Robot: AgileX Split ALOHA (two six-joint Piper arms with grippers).
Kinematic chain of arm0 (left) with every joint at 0, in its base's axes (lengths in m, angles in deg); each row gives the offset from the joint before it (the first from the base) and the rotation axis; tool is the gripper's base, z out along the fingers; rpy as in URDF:
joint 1: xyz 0 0 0.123 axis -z
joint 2: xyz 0 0 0 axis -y
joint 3: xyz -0.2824 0 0.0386 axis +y
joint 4: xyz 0.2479 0 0.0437 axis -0.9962 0 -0.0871
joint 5: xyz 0 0 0 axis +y
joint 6: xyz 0.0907 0 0.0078 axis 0.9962 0 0.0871
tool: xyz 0 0 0 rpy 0 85 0
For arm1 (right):
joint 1: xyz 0 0 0.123 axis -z
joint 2: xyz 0 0 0 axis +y
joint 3: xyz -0.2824 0 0.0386 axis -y
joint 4: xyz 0.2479 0 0.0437 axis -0.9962 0 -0.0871
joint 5: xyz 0 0 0 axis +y
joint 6: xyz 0.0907 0 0.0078 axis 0.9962 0 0.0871
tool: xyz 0 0 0 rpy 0 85 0
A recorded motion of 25 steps. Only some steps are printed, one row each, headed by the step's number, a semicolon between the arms.
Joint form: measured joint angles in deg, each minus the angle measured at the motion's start. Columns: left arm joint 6, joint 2, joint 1, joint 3, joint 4, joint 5; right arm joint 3, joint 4, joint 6, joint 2, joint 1, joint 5.
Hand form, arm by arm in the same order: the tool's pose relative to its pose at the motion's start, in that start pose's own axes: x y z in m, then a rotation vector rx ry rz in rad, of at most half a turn. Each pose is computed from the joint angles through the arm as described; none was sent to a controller.
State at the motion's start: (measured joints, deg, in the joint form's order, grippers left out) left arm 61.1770 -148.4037 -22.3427 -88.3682 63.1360 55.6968; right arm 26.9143 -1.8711 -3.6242 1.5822 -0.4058 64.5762
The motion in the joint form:
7: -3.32 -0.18 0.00 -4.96 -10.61 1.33; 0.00 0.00 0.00 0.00 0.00 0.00
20: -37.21 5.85 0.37 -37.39 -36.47 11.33; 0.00 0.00 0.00 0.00 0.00 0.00
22: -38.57 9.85 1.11 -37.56 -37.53 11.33; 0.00 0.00 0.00 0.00 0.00 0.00
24: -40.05 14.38 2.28 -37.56 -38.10 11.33; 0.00 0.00 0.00 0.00 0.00 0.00
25: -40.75 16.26 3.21 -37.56 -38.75 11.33; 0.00 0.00 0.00 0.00 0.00 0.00
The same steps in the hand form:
7: -0.0103 0.0018 -0.0094 -0.0766 0.0881 0.1035; 0.0000 0.0000 0.0000 0.0000 0.0000 0.0000
20: -0.1186 -0.0810 -0.1326 -0.4279 -0.0745 0.1261; 0.0000 0.0000 0.0000 0.0000 0.0000 0.0000
22: -0.1226 -0.1111 -0.1532 -0.4510 -0.1242 0.1609; 0.0000 0.0000 0.0000 0.0000 0.0000 0.0000
24: -0.1241 -0.1477 -0.1734 -0.4625 -0.1800 0.2005; 0.0000 0.0000 0.0000 0.0000 0.0000 0.0000
25: -0.1237 -0.1650 -0.1792 -0.4703 -0.1978 0.2231; 0.0000 0.0000 0.0000 0.0000 0.0000 0.0000

